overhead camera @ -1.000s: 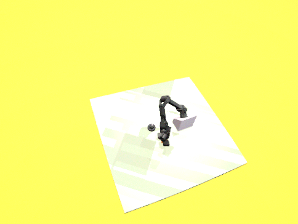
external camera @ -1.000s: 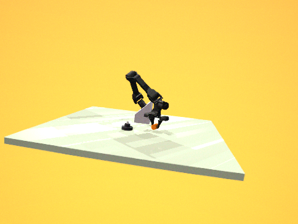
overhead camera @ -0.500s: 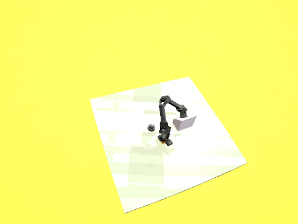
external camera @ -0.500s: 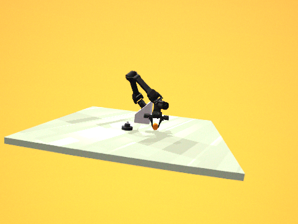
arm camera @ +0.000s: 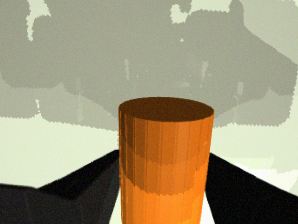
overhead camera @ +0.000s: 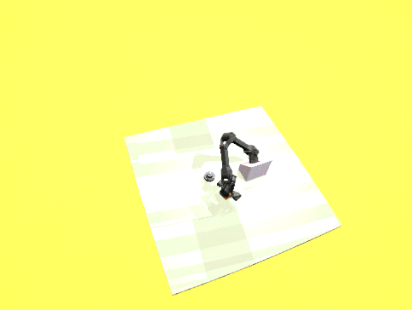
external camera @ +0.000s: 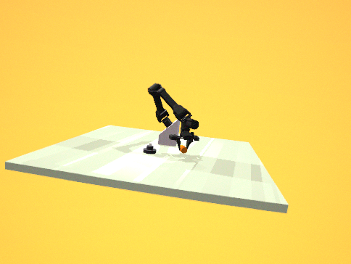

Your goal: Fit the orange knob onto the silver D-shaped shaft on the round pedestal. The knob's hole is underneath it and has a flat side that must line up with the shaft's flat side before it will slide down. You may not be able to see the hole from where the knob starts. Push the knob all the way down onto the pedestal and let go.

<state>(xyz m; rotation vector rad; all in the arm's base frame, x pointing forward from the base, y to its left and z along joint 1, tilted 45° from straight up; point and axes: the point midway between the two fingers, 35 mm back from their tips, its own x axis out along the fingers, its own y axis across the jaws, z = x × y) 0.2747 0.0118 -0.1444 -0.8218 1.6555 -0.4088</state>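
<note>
Now: the orange knob 1 cm ahead of my gripper tip and 1 cm above it. Also, from my gripper tip: dark round pedestal (21 cm to the right, 3 cm ahead, 1 cm above).
</note>
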